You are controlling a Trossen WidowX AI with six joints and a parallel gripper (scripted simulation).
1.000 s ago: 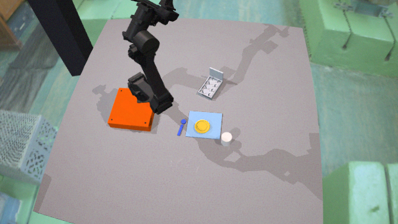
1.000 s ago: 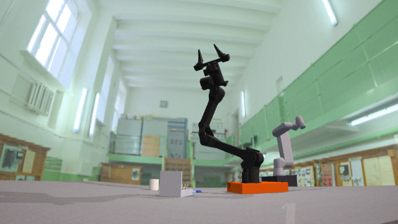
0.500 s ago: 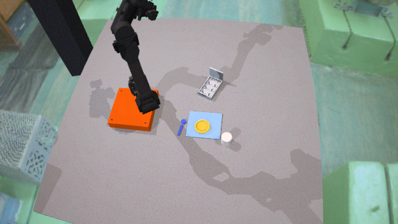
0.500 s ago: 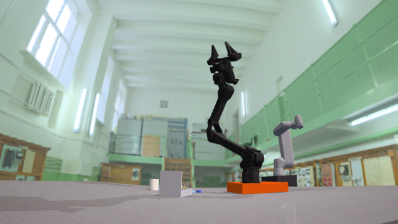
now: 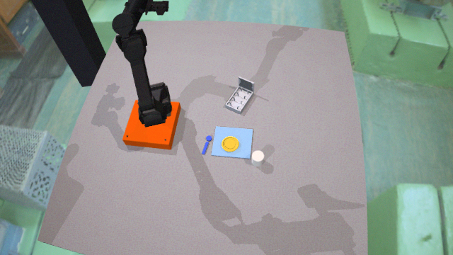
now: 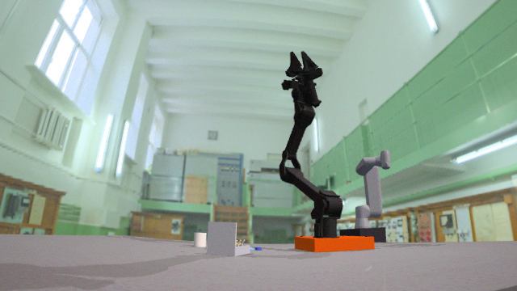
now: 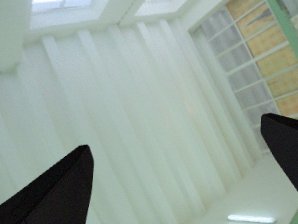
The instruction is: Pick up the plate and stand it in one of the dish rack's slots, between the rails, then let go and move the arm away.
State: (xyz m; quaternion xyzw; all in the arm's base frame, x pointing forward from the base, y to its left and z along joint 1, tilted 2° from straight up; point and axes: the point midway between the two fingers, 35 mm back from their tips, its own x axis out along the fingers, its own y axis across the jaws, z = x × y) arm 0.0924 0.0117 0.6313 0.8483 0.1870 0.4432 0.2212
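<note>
Now: gripper tip 680 mm above the yellow plate, 210 mm to the left of it and 160 mm short of it. Round my gripper tip: grey dish rack 670 mm below, 210 mm ahead, 10 mm to the left; blue spoon 690 mm below, 190 mm to the right, 70 mm ahead; light blue mat 690 mm below, 190 mm to the right, 170 mm ahead.
</note>
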